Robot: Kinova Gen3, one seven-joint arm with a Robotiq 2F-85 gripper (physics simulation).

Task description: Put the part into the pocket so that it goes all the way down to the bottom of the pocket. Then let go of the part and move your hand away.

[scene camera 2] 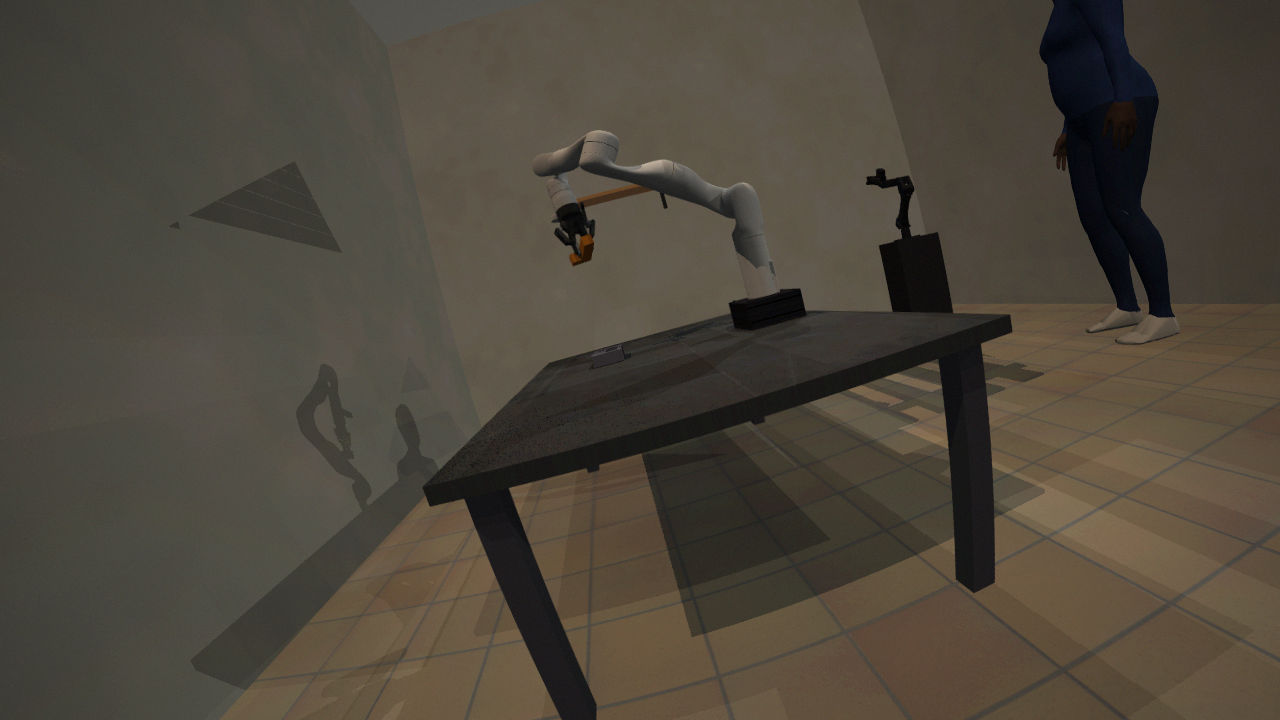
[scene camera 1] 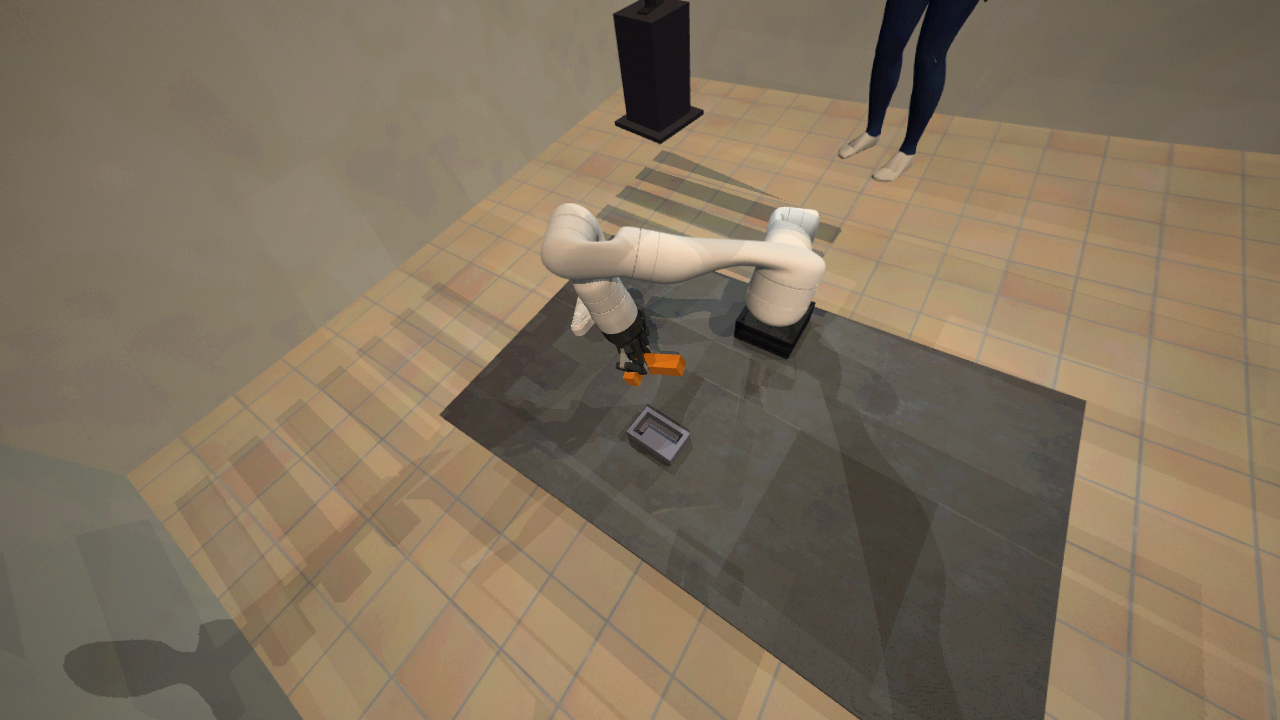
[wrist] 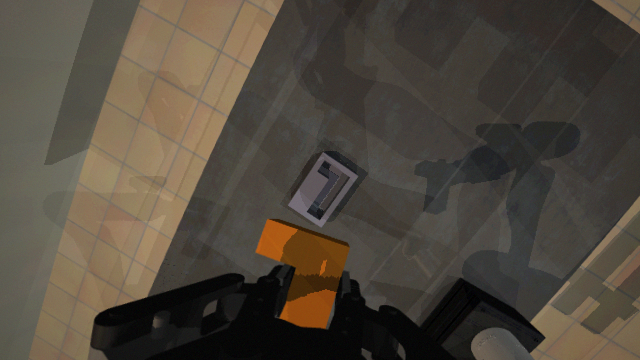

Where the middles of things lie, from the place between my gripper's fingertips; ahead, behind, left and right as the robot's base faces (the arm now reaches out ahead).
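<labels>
Grey pocket block (scene camera 1: 657,434), from my hand: 310 mm below, 10 mm ahead, 10 mm to the left. Orange L-shaped part (scene camera 1: 663,364), from my hand: 10 mm above, 20 mm to the left, 10 mm ahead. Of these, orange L-shaped part nearest to my hand, going by their middles.
</labels>
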